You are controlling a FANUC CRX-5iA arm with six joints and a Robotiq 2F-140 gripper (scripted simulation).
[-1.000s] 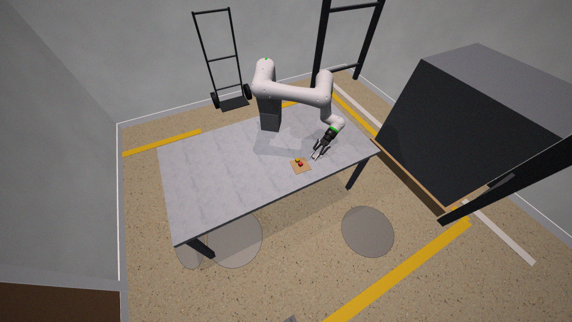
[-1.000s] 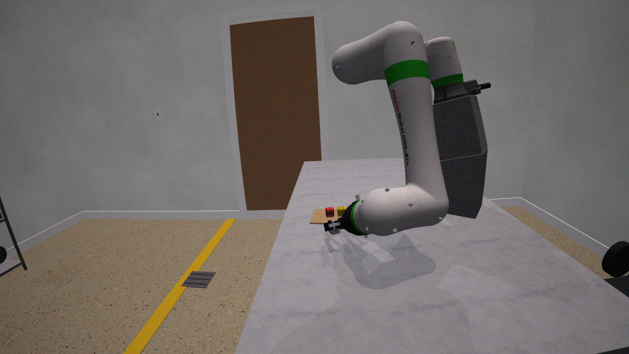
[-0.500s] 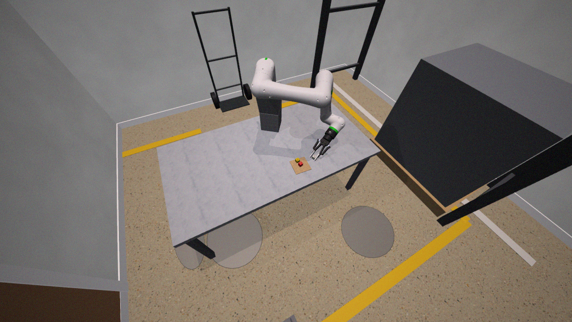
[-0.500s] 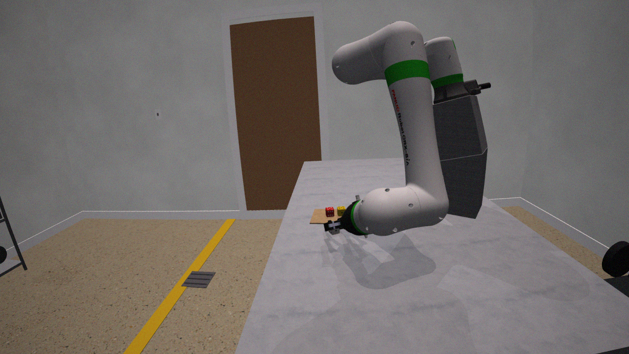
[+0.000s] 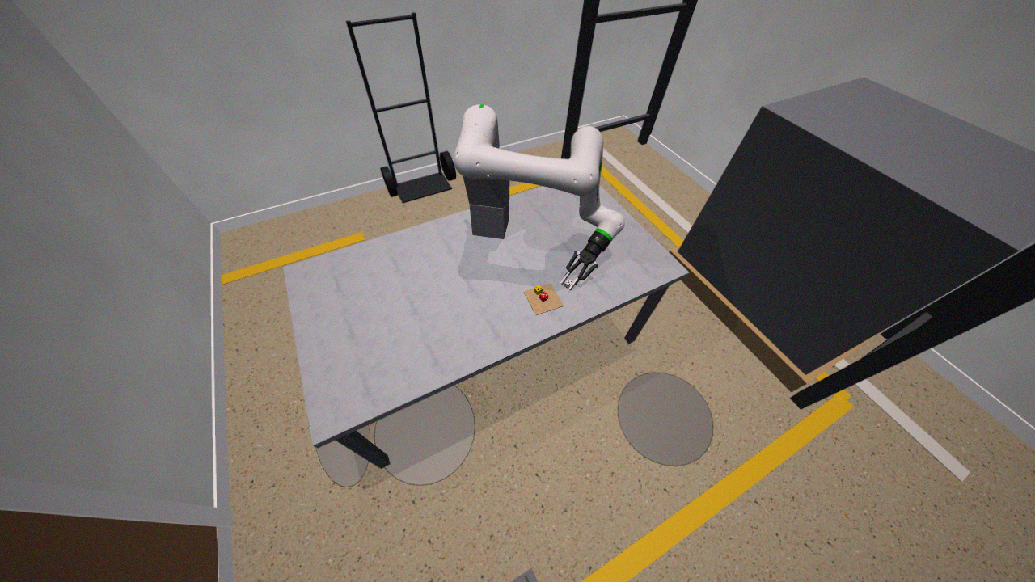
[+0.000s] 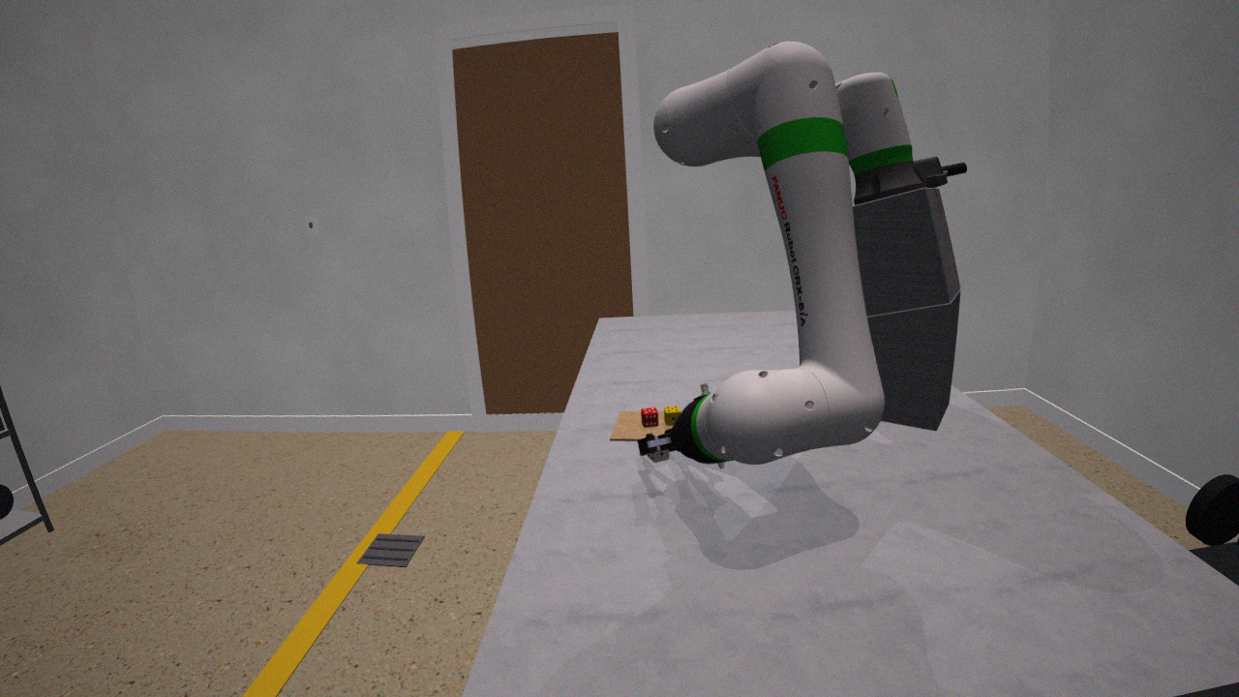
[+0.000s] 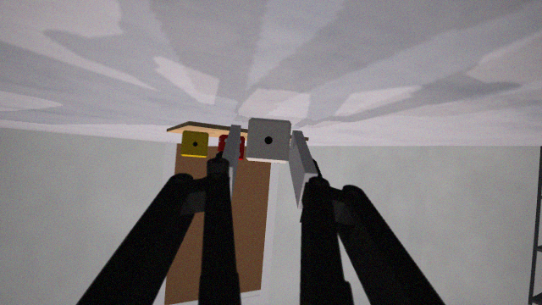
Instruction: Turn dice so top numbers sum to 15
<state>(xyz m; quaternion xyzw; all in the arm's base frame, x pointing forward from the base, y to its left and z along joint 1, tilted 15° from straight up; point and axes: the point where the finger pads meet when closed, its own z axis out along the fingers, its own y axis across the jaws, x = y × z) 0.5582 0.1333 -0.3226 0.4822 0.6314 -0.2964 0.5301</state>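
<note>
Now: the white die 1 cm to the right of my hand and 1 cm below it. From my hand the other things lie so: tan mat: 15 cm to the right, 3 cm below, 1 cm ahead; then yellow die: 15 cm to the right, 3 cm behind, 1 cm below; then red die: 15 cm to the right, 1 cm below, 1 cm ahead.
</note>
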